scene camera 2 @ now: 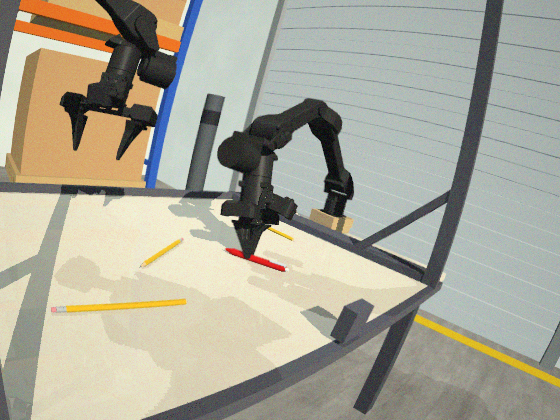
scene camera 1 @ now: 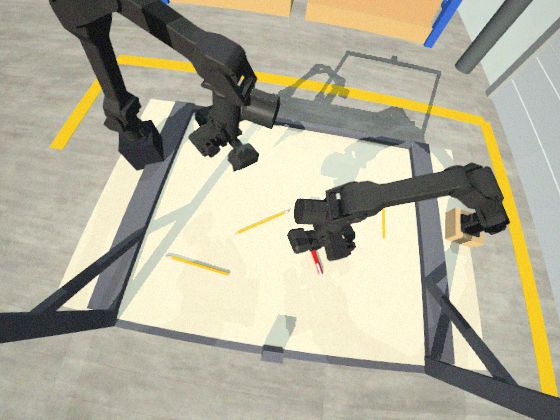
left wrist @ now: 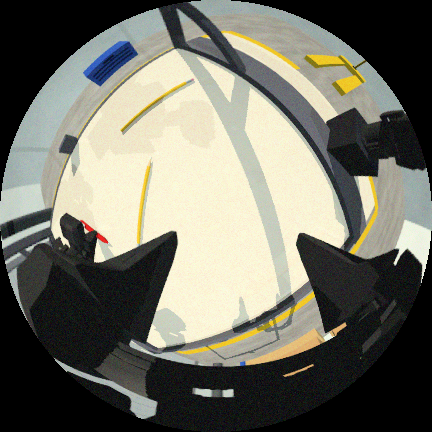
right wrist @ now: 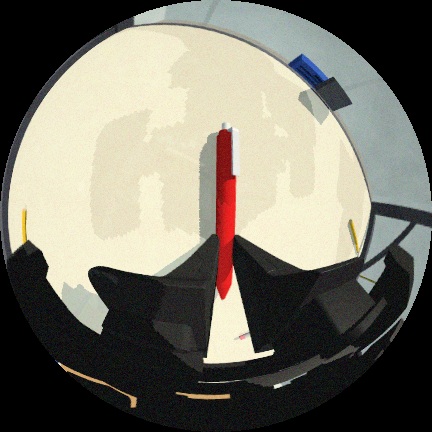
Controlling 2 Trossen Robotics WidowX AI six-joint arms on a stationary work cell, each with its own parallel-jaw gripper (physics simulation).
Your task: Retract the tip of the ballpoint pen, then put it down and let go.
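Frame: origin at the left arm's base, x ahead, y up, z right, level; metres.
Seen in the pictures: left gripper, fingertip midpoint: [scene camera 2: 95, 155] [scene camera 1: 225, 159] [left wrist: 240, 238]; right gripper, fingertip midpoint: [scene camera 2: 248, 258] [scene camera 1: 312, 249] [left wrist: 95, 232] [right wrist: 224, 239]; left arm's base at its link origin: [scene camera 1: 135, 134] [left wrist: 368, 140]; right arm's base at its link origin: [scene camera 2: 333, 213] [scene camera 1: 469, 225].
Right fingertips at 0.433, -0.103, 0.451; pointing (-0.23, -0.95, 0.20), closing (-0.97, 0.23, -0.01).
Pixels of each thing's middle, then the offset from my right fingertips to it, as dx, dy, dz. "spot": a spot on its surface instead.
- ballpoint pen at the middle of its body: [right wrist: 226, 221] [scene camera 2: 255, 258] [left wrist: 91, 230] [scene camera 1: 313, 253] +0.000, +0.004, +0.014
- yellow pencil at the middle of its body: [scene camera 2: 163, 251] [left wrist: 140, 206] [scene camera 1: 261, 222] -0.122, +0.000, -0.121
- second pencil at the middle of its body: [scene camera 2: 122, 306] [left wrist: 154, 101] [right wrist: 355, 239] [scene camera 1: 196, 264] -0.331, +0.000, -0.044
- third pencil at the middle of its body: [scene camera 2: 266, 227] [scene camera 1: 383, 210] +0.274, +0.000, -0.058
- dark frame at a spot on its surface: [scene camera 2: 240, 383] [scene camera 1: 197, 335] spot: -0.360, -0.003, +0.135
The ballpoint pen [scene camera 1: 316, 262] [scene camera 2: 267, 262] [left wrist: 95, 232] [right wrist: 226, 195] is red, with a white clip and a white push button at one end and a pointed red end at the other. My right gripper [scene camera 2: 248, 255] [right wrist: 224, 239] is shut on the pen's barrel, nearer the pointed end, with its fingers pointing down. The pen is level, at or very close to the table top; I cannot tell whether it touches. The button end points away from the fingers in the right wrist view. My left gripper [scene camera 2: 97, 154] [left wrist: 240, 238] is wide open and empty, high above the table.
One yellow pencil [scene camera 1: 262, 222] [scene camera 2: 162, 252] [left wrist: 144, 200] lies near the pen. A second pencil [scene camera 1: 200, 265] [scene camera 2: 120, 305] [left wrist: 155, 103] lies farther left in scene camera 1. A third pencil [scene camera 1: 384, 223] [scene camera 2: 281, 233] lies beyond the right arm. A dark frame [scene camera 1: 200, 337] [scene camera 2: 240, 382] edges the table.
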